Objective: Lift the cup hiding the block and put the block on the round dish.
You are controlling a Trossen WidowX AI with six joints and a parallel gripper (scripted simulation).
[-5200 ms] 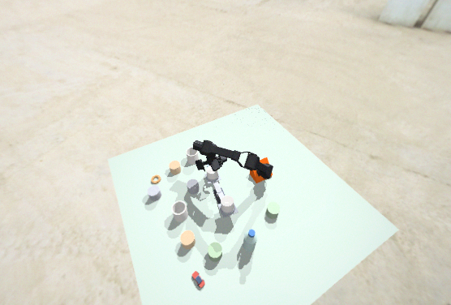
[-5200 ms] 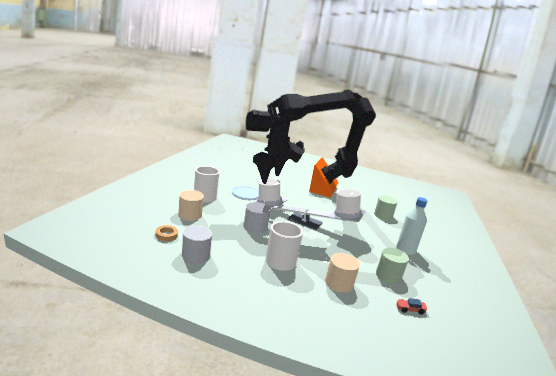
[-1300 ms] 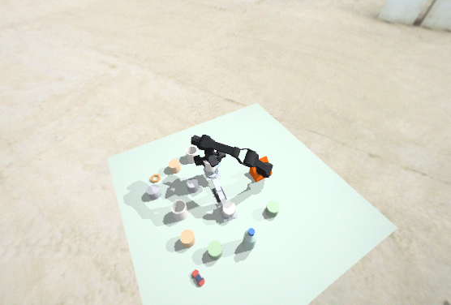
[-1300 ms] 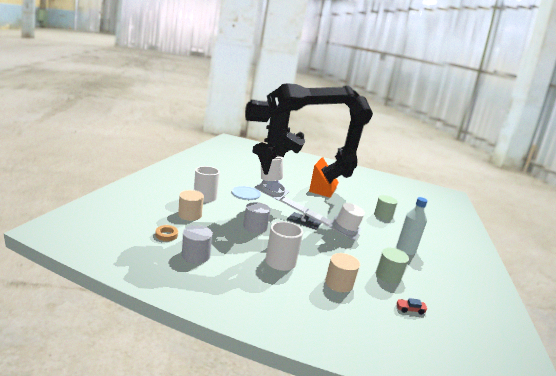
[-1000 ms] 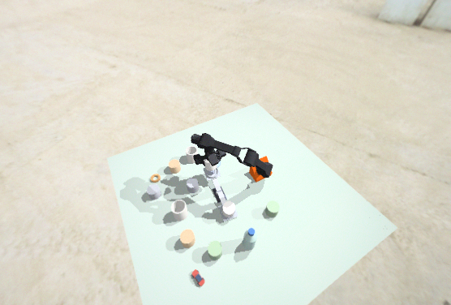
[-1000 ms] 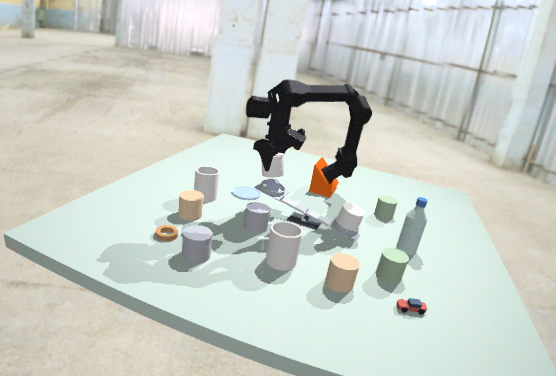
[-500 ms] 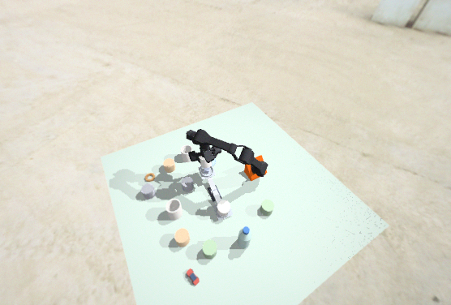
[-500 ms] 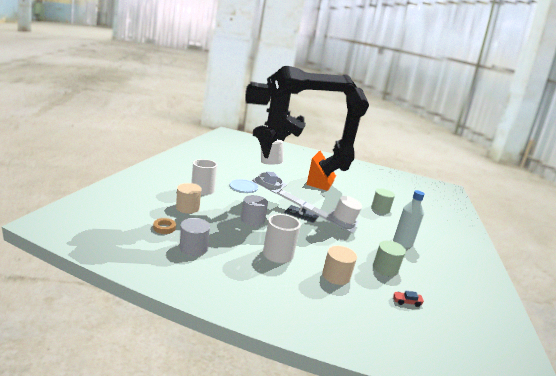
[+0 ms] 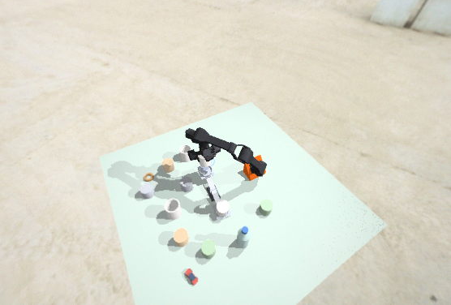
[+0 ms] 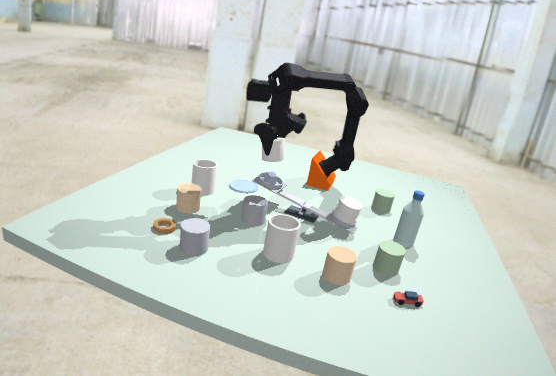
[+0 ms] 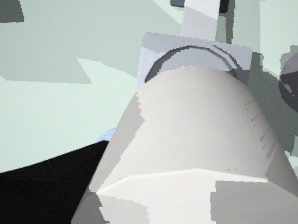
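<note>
Right now my gripper tip is 60 mm past the light-blue round dish, 100 mm to the left of it and 170 mm above it. The rest, counted from my gripper tip: small balance 10 mm ahead, 130 mm to the left, 150 mm below; bottle 10 mm behind, 460 mm to the left, 60 mm below; toy car 280 mm ahead, 490 mm to the left, 160 mm below.
</note>
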